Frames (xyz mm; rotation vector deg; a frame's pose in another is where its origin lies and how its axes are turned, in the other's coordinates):
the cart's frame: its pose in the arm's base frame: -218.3 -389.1 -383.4 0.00 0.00 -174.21
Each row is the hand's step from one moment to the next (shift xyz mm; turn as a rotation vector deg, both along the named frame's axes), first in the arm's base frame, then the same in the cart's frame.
Working: the arm's base frame: its pose in the cart's frame: -256.4 -365.1 383.4 0.00 0.00 174.21

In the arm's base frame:
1: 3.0 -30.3 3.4 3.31 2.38 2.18
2: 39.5 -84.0 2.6 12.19 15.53 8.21
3: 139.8 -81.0 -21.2 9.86 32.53 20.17
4: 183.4 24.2 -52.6 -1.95 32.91 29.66
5: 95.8 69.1 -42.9 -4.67 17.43 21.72
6: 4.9 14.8 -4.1 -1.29 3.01 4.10
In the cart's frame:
1: 0.1 30.4 3.4 -3.53 -2.03 2.18
2: -30.8 87.6 2.6 -13.69 -14.22 8.21
3: -130.9 94.7 -21.2 -13.09 -31.37 20.17
4: -184.9 -5.6 -52.6 -1.38 -32.94 29.66
5: -102.3 -59.1 -42.9 2.89 -17.81 21.72
6: -6.4 -14.2 -4.1 0.98 -3.12 4.10

